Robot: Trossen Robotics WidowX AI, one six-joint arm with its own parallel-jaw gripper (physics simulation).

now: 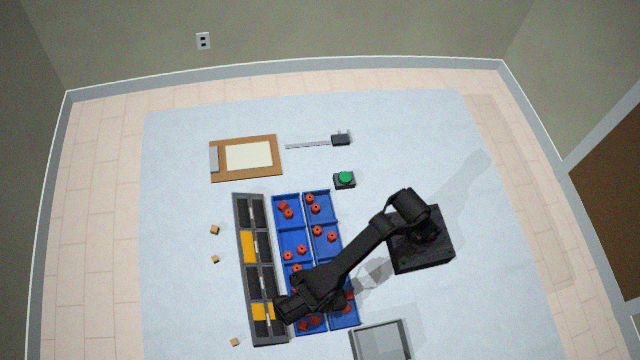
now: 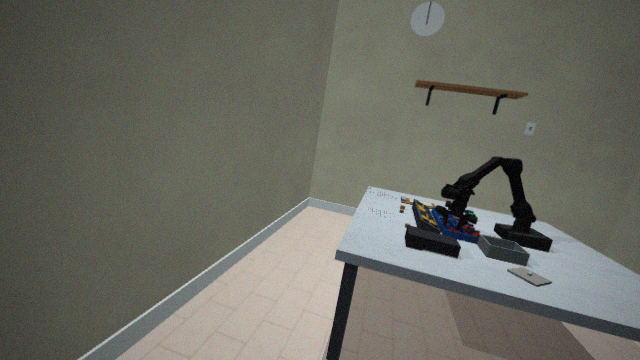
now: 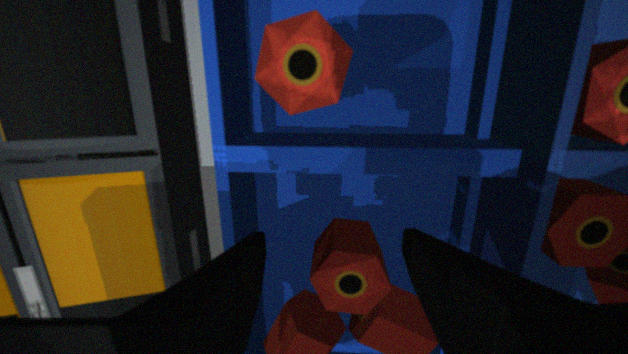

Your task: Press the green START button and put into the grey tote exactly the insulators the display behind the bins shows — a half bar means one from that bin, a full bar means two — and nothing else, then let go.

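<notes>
My gripper (image 3: 334,241) is open and empty, pointing down over the bottom bin of the display-side column; an upright red insulator (image 3: 350,286) shows between and below the fingers. Two tilted or lying insulators (image 3: 302,327) (image 3: 397,327) are beside it. Another insulator (image 3: 303,64) stands in the adjoining bin. The arm hides part of the blue bins (image 1: 294,242). The display (image 1: 248,195) has a full bar (image 1: 247,246) second from top on the left and half bars (image 1: 258,311) (image 1: 271,311) in both bottom cells. The START button (image 1: 345,177) is green. No insulator shows in the visible part of the grey tote (image 1: 377,325) (image 2: 502,256).
A clipboard (image 1: 248,156) and a caliper (image 1: 340,139) lie beyond the bins. Small wooden blocks (image 1: 214,229) (image 1: 215,259) (image 1: 234,342) lie behind the display. A black box (image 2: 432,244) and a flat plate (image 2: 529,276) are near the tote. The arm's base (image 1: 425,257) stands opposite the bins.
</notes>
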